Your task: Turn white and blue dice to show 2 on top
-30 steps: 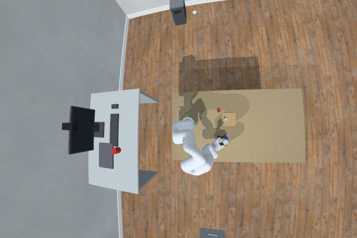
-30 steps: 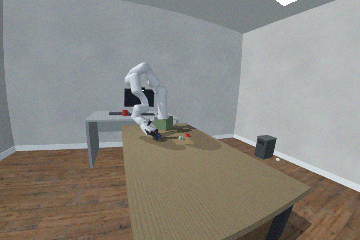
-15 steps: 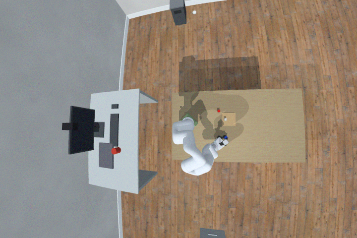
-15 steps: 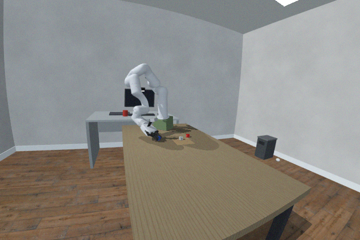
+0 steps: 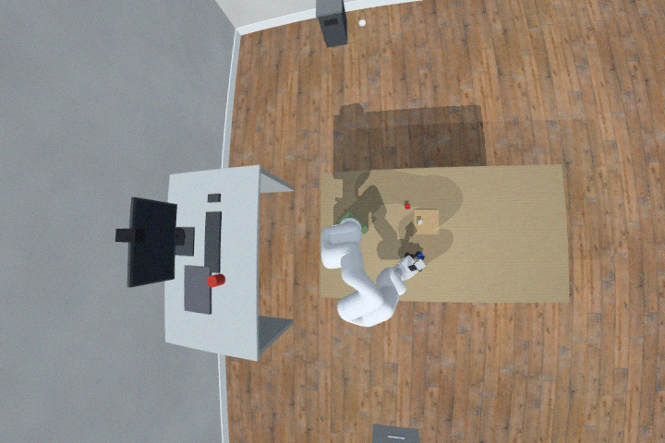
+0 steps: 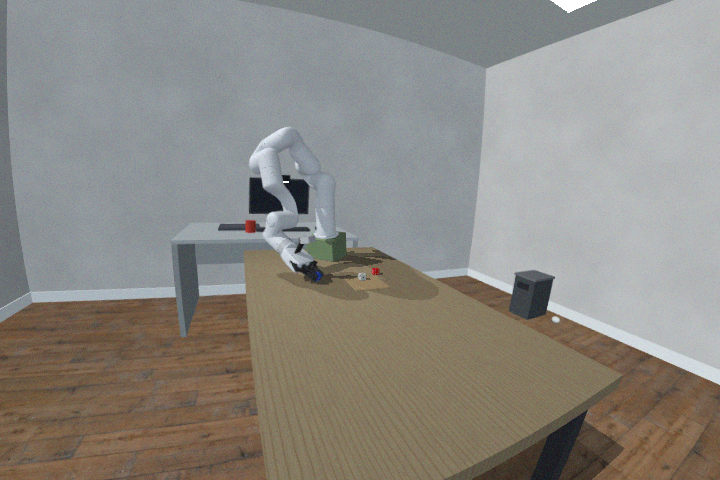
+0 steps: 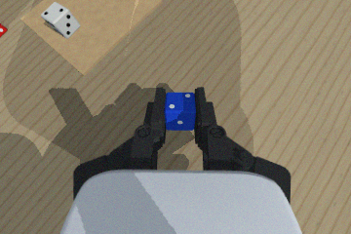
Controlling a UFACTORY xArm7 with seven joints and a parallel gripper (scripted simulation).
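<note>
My gripper is now 10 mm above the blue die. From my hand the other things lie so: red die (280 mm to the left, 80 mm behind, 20 mm below); white die (190 mm to the left, 20 mm below, 10 mm behind); tan mat (200 mm to the left, 30 mm below, 30 mm ahead).
</note>
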